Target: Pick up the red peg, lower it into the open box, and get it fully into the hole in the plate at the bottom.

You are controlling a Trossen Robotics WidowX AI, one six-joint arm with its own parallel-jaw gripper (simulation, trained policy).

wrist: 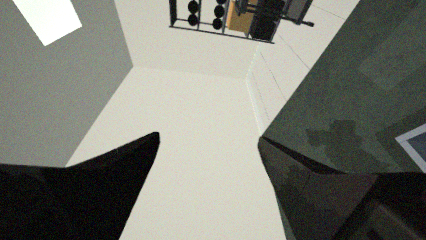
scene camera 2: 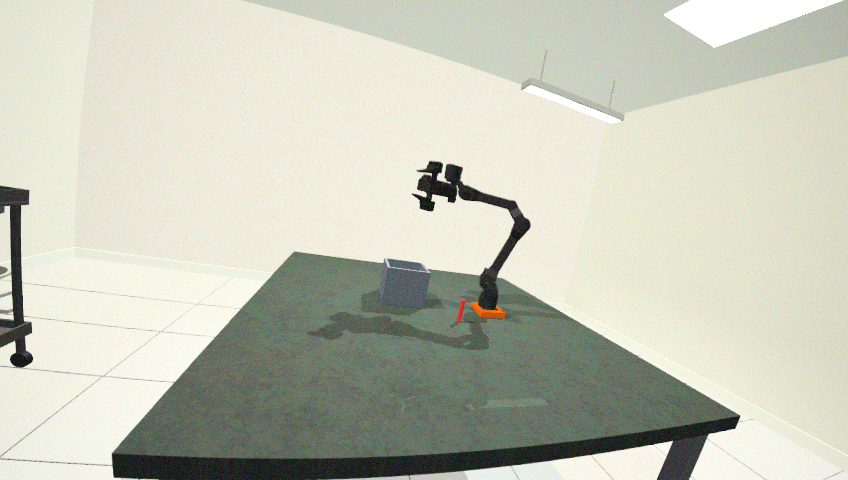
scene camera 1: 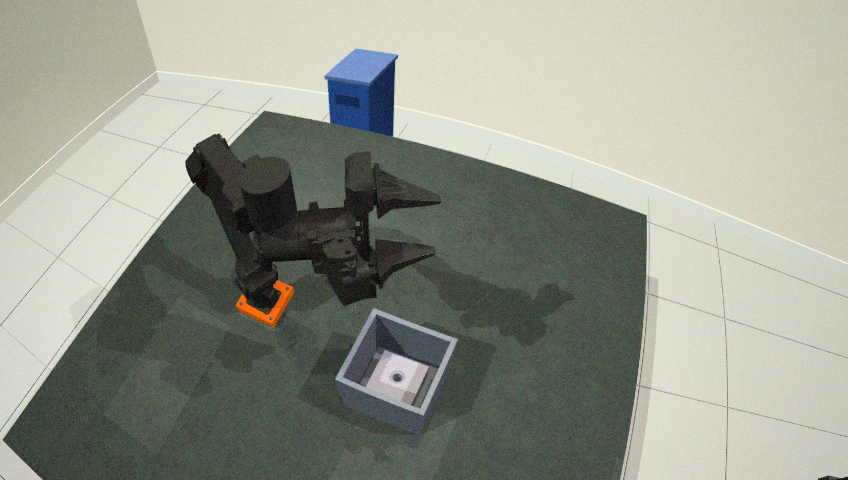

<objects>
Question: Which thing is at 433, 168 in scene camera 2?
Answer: My gripper.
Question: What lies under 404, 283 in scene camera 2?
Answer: A grey box.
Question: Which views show the pale plate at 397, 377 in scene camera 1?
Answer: Scene camera 1 only.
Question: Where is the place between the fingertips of my gripper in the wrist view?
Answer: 210, 139
</objects>
